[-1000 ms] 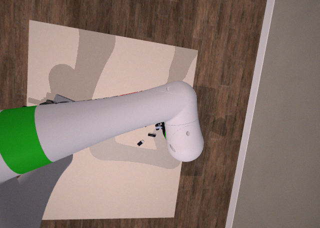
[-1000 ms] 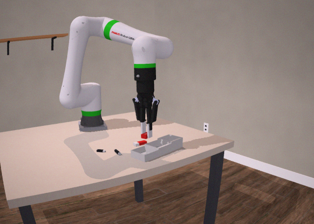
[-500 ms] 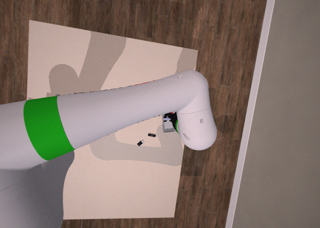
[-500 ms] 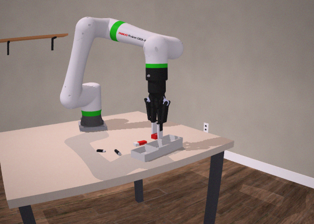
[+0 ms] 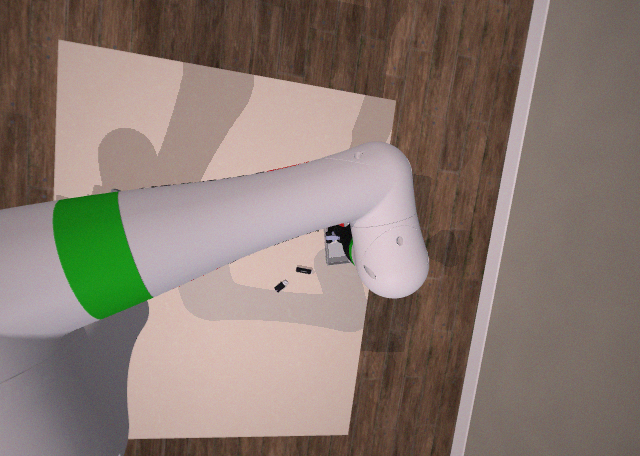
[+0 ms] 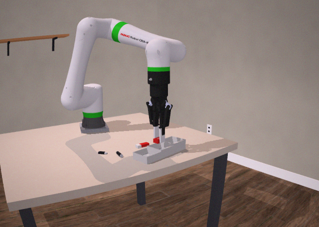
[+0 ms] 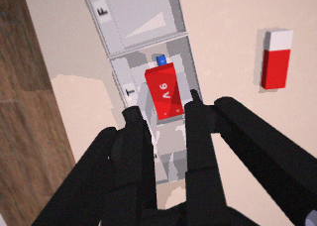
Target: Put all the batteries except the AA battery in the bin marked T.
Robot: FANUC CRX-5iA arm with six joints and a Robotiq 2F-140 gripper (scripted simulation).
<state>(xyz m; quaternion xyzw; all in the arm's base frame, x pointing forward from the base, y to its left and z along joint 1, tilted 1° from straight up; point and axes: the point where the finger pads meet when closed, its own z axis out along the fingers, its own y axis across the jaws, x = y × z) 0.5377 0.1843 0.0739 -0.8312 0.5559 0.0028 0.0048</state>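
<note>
My gripper is now 1 cm short of the grey bin and 7 cm above it. From my hand the other things lie so: red block battery (1 cm to the left, 3 cm below); then blue cylindrical battery (8 cm below); then green die (9 cm behind, 3 cm to the left, 8 cm below).
</note>
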